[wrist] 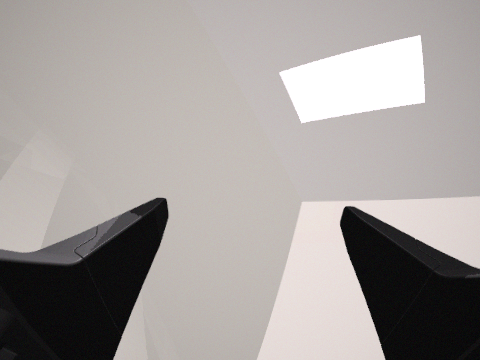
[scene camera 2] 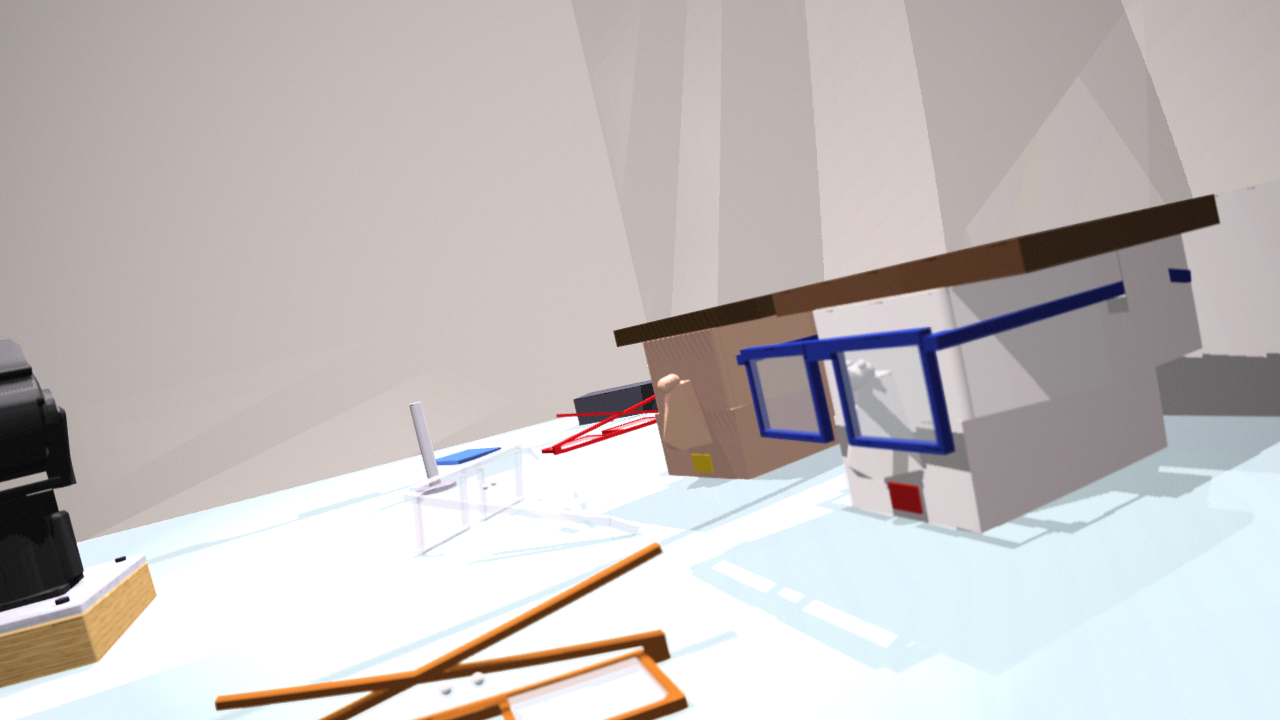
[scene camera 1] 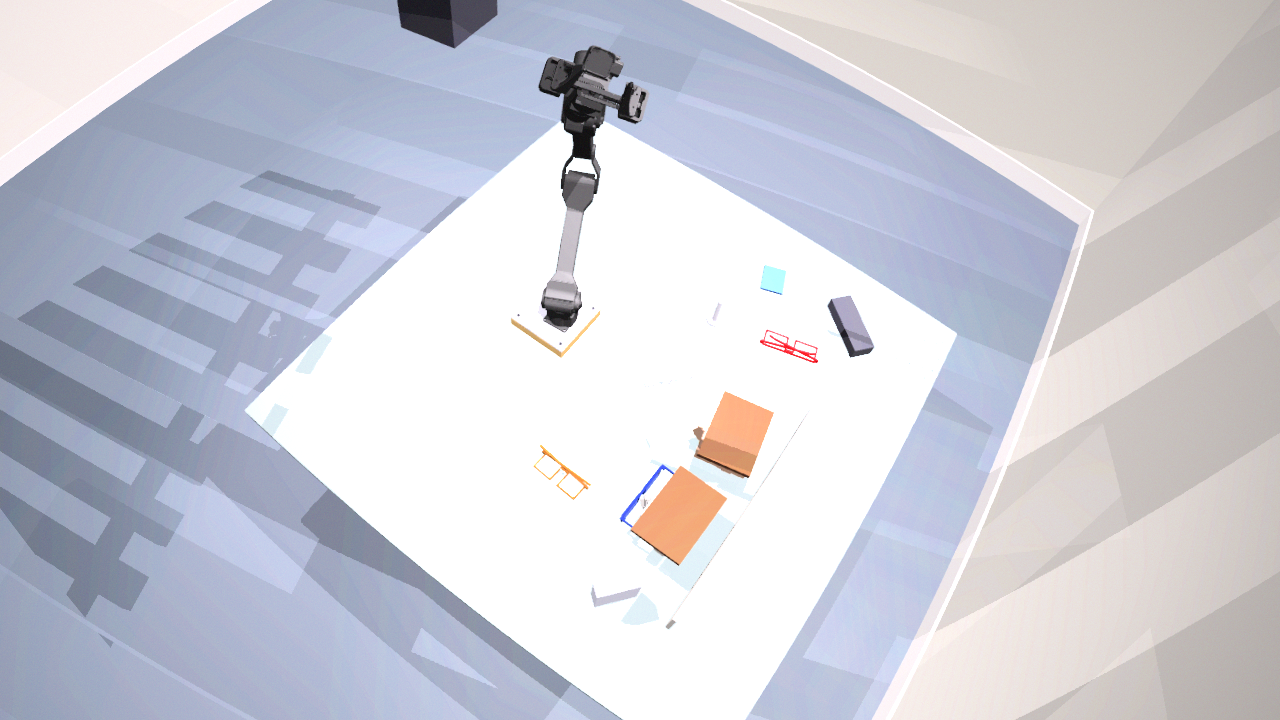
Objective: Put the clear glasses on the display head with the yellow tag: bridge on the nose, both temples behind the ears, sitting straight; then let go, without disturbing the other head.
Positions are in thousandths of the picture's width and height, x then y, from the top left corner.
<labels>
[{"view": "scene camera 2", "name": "dark case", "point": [482,555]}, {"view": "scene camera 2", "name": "tan display head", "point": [553,590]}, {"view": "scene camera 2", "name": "white post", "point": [325,569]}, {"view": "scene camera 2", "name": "white head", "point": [813,572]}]
</labels>
